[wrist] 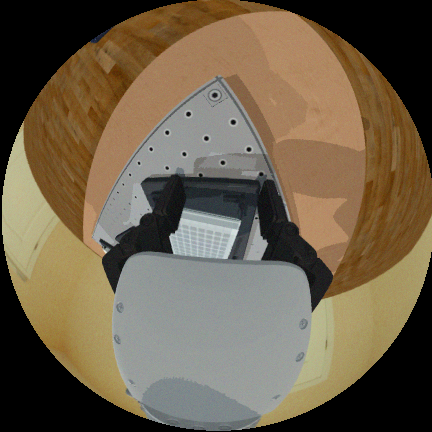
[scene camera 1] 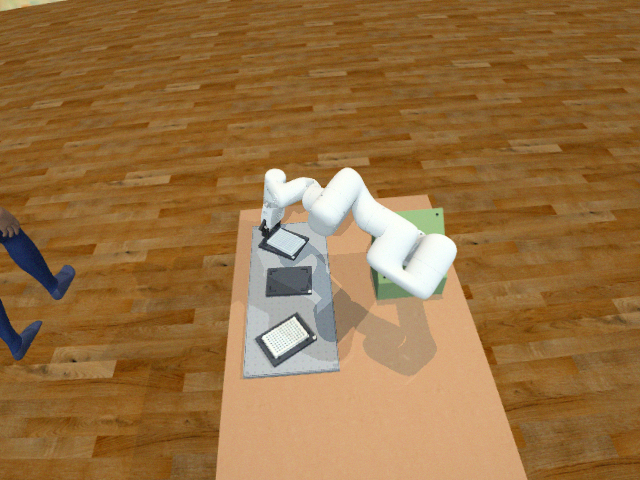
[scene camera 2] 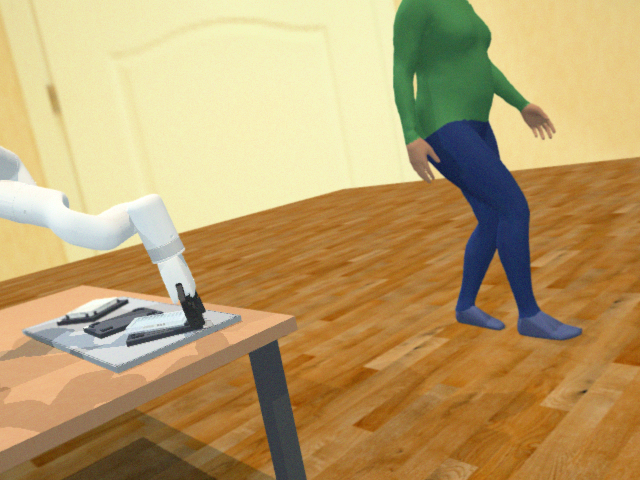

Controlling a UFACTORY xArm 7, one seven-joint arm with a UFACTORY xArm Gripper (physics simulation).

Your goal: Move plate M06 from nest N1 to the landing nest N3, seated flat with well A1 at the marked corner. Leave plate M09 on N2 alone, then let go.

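Note:
A pale blue-white well plate (scene camera 1: 285,241) (scene camera 2: 155,322) (wrist: 205,237) lies in a dark nest (scene camera 1: 273,251) (scene camera 2: 155,336) (wrist: 220,201) at the board's far end. My gripper (scene camera 1: 269,230) (scene camera 2: 193,321) (wrist: 221,187) is open and low at that nest's outer end. In the wrist view the plate lies nearer the left finger than the right. The middle nest (scene camera 1: 289,281) (scene camera 2: 111,326) is empty, with a white dot at one corner. A cream plate (scene camera 1: 285,335) (scene camera 2: 93,308) sits in the turned near nest (scene camera 1: 275,361). Plate and nest labels are unreadable.
A grey perforated board (scene camera 1: 289,368) (scene camera 2: 118,362) (wrist: 195,126) bears the nests on the tan table (scene camera 1: 361,423) (scene camera 2: 248,333) (wrist: 200,65). A green block (scene camera 1: 431,222) stands by the arm's base. A person (scene camera 1: 31,258) (scene camera 2: 449,77) is beyond the table.

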